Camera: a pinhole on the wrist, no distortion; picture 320 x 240 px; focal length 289.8 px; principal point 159.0 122.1 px. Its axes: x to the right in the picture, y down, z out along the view. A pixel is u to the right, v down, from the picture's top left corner.
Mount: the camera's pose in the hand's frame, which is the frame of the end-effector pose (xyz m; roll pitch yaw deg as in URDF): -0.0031 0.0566 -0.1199 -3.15 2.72 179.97
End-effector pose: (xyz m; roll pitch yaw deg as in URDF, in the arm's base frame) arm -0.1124 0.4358 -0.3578 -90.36 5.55 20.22
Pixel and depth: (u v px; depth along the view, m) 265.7 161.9 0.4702
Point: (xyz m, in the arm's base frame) -0.4113 0.6854 -0.3073
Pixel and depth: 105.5 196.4 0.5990
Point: -0.1911 0.9132 -0.2393
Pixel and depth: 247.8 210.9 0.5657
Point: -0.4363 0.7720 -0.1941
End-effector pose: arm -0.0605 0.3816 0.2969 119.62 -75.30 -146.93
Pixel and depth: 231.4 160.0 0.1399
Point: -0.0525 0.4225 0.2584
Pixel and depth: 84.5 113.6 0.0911
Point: -0.0160 0.4138 0.3278
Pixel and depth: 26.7 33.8 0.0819
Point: -0.0028 0.4282 0.3476
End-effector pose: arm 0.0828 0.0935 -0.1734 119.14 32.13 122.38
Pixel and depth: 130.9 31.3 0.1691
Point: 0.1427 0.1757 -0.1236
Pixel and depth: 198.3 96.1 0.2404
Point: 0.2194 0.1320 -0.1496
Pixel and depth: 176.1 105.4 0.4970
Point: 0.4471 0.1849 -0.2558
